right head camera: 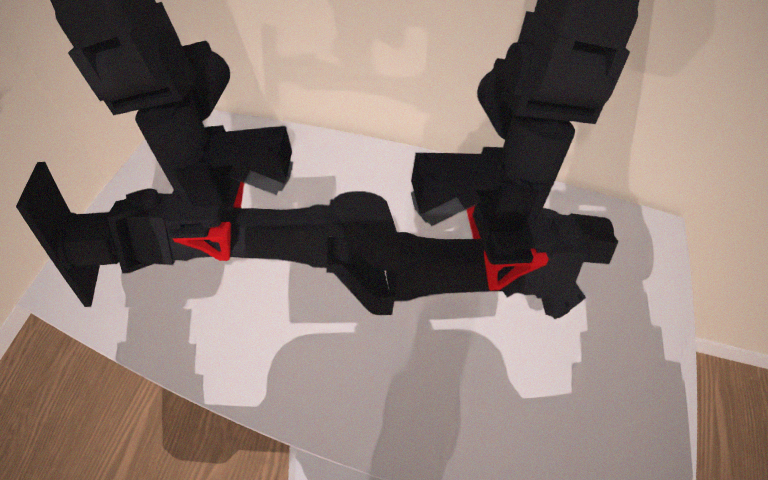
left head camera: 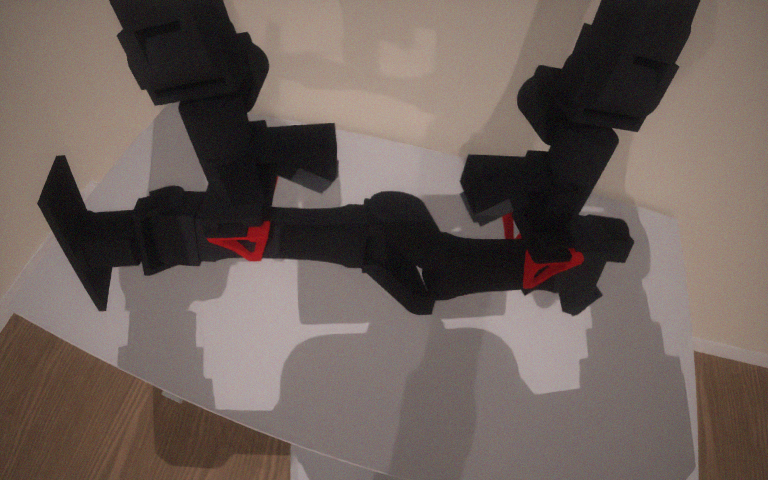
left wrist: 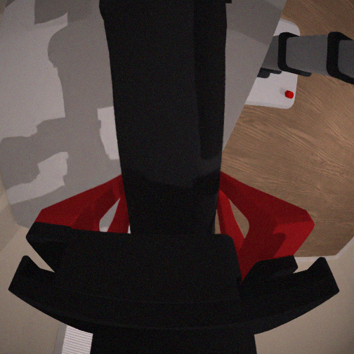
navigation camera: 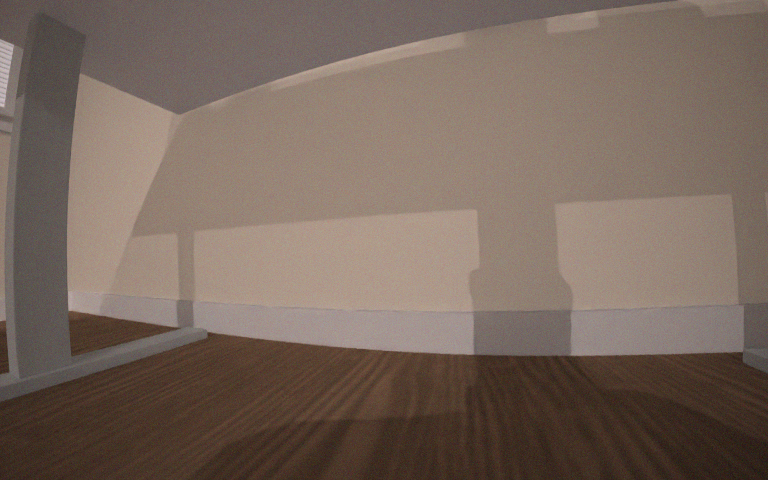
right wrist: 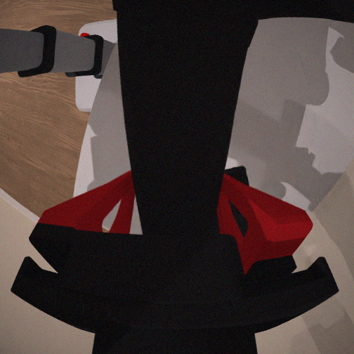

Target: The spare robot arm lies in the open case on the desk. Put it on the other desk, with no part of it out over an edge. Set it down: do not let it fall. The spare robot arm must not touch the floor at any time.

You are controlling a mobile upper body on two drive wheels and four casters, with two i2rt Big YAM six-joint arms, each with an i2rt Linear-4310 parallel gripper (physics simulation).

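Frame: origin at the left arm's base, x ahead, y right, z down, level; metres.
Where they show: left gripper, fingertip midpoint: [right head camera: 229,238] [left head camera: 258,238]; right gripper, fingertip midpoint: [right head camera: 487,268] [left head camera: 519,267].
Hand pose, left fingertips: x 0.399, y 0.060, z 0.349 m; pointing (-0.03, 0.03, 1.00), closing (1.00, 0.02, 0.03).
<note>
Things, the pixels of their top centre, and the offset from my left fingertips. "spot": a spot on its surface instead. Level surfaces: height alone.
- white desk, its level: dz +0.340 m
- Wood floor, its level: dz +1.060 m
- desk's underside, surface spot: [navigation camera: 283,33] spot: dx +0.476, dy -0.014, dz +0.365 m
- grey leg, surface spot: [navigation camera: 45,198] spot: dx +0.375, dy -0.439, dz +0.720 m
The spare robot arm [left head camera: 322,237] [right head camera: 288,237] [left wrist: 165,100] [right wrist: 175,100], long and black, is held level above a white desk [left head camera: 249,362] [right head camera: 232,362]. Its shadow lies apart from it on the top. Its flat base plate [left head camera: 73,237] [right head camera: 59,237] is at the picture's left and overlaps the desk's left edge in the head views. My left gripper [left head camera: 257,217] [right head camera: 223,217] [left wrist: 174,177] is shut on the part near the base plate. My right gripper [left head camera: 529,246] [right head camera: 495,243] [right wrist: 174,177] is shut on the part near the other end. The open case does not show.
A wall [left head camera: 481,56] [right head camera: 351,33] stands beyond the desk. Wood floor [left head camera: 73,384] [right head camera: 84,384] shows past the near left edge. My white base [left wrist: 272,92] [right wrist: 87,92] is close to the desk. The navigation camera shows the desk's underside [navigation camera: 283,33] and a grey leg [navigation camera: 45,198].
</note>
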